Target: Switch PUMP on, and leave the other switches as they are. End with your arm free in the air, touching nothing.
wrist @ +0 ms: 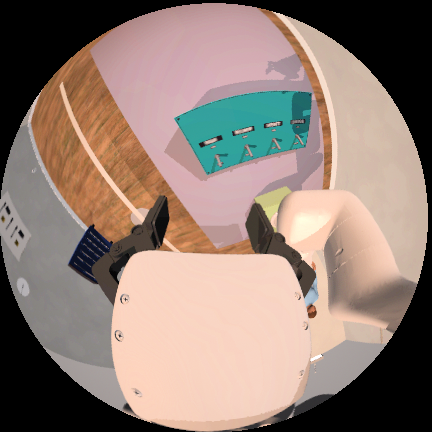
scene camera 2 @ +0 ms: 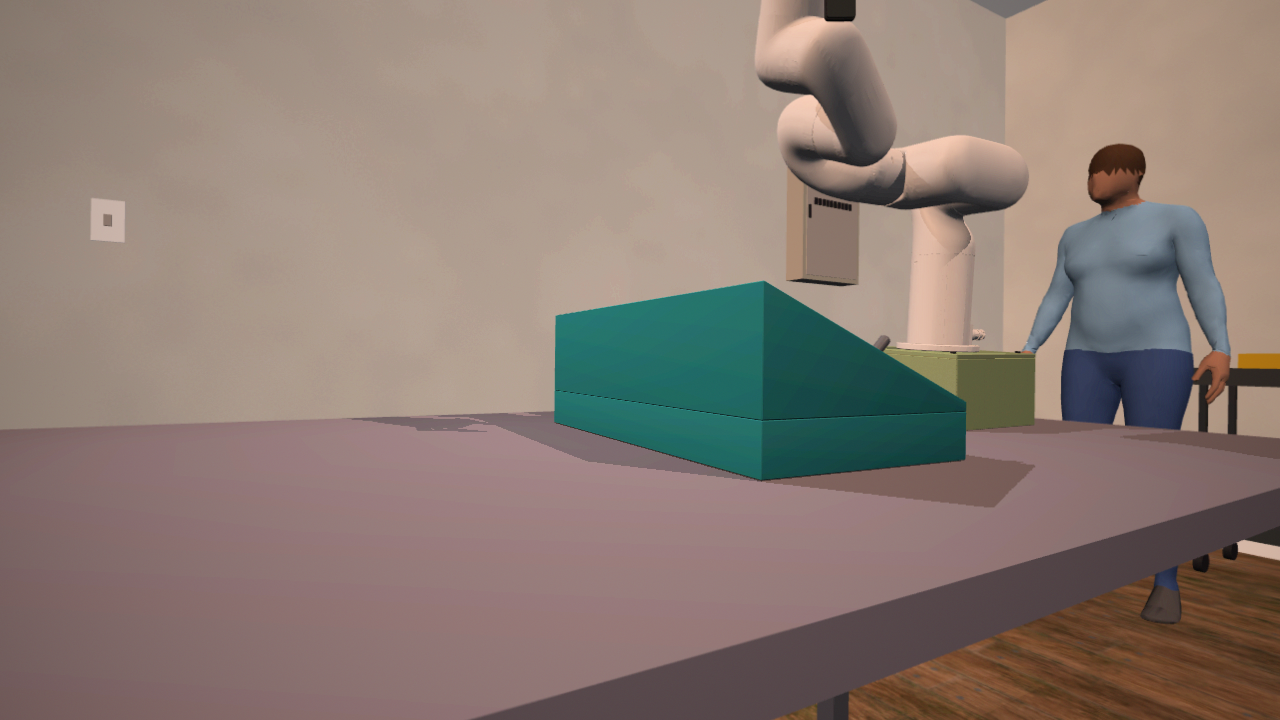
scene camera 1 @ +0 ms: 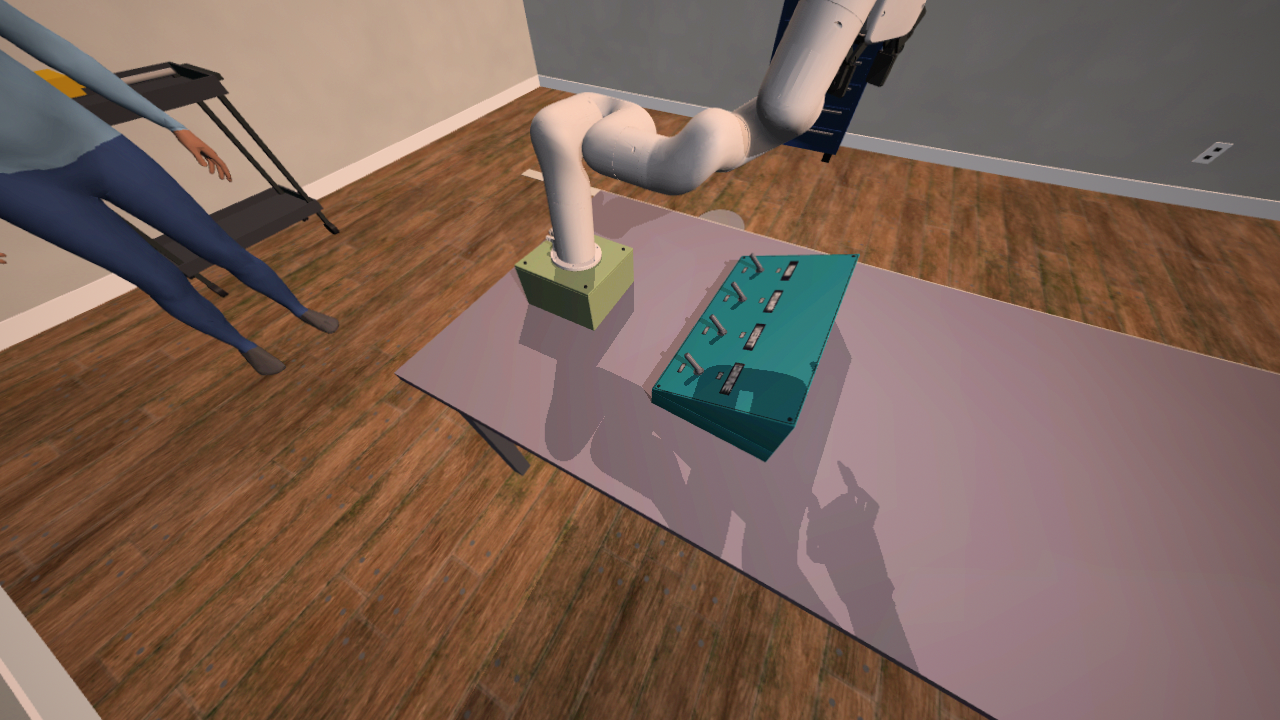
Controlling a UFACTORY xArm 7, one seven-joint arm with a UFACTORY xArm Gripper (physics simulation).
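Note:
A teal sloped switch panel (scene camera 1: 805, 331) (scene camera 2: 662, 358) (wrist: 225, 112) sits on the table. In scene camera 1 and the wrist view it carries several small grey toggle levers in a row, each with a label plate; the lettering is too small to read, so I cannot tell which is PUMP. The levers look alike in tilt. A shadow covers part of the panel. One lever tip (scene camera 2: 881, 342) shows past the slope in scene camera 2. My gripper (scene camera 1: 861, 78) (wrist: 208, 210) is open and empty, high in the air and apart from the panel. It is mostly out of frame in scene camera 2.
The white arm (scene camera 1: 657, 161) (scene camera 2: 962, 174) (wrist: 360, 260) rises from a green block (scene camera 1: 590, 295) (scene camera 2: 998, 389) (wrist: 272, 197) on the table (scene camera 1: 1029, 492) (scene camera 2: 268, 555) (wrist: 165, 60). A blue cabinet (scene camera 1: 819, 134) (wrist: 90, 252) stands beyond the table. A person (scene camera 1: 89, 188) (scene camera 2: 1132, 286) stands beyond the block.

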